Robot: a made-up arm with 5 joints.
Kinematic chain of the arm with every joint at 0, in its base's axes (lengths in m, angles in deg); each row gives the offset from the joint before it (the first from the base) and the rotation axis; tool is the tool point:
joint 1: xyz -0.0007 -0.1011 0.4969 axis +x
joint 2: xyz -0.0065 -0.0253 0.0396 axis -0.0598 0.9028 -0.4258
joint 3: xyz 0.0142 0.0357 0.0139 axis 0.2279 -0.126 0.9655
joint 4: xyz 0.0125 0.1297 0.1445 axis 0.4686 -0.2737 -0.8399
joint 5: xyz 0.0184 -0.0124 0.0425 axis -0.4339 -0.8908 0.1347
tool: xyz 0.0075 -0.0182 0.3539
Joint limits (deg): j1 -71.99..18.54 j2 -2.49..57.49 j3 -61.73..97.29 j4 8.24..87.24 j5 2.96..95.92
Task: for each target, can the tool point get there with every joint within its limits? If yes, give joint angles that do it. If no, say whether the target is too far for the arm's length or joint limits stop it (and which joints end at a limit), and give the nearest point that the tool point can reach.
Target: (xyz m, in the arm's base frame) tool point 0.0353 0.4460 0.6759
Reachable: yes | joints -53.96 37.42 29.24 75.85 51.36
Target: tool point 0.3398 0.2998 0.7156
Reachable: yes | joints -18.92 35.24 -39.37 36.03 42.43
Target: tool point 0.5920 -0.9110 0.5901
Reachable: no: too far | nearest point 0.2811 -0.5253 0.6719 | short by 0.502 m
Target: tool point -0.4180 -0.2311 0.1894
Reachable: no: joint limits stop it (at a limit: joint 1, joint 2, joint 5) | nearest point -0.3262 -0.3955 0.5520 | short by 0.409 m
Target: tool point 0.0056 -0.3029 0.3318
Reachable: no: joint limits stop it (at a limit: joint 1, joint 2, joint 3, joint 4, joint 5) | nearest point -0.1961 -0.4761 0.4887 | short by 0.309 m
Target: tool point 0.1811 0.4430 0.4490
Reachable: yes | joints -55.47 15.38 -39.56 39.23 43.65
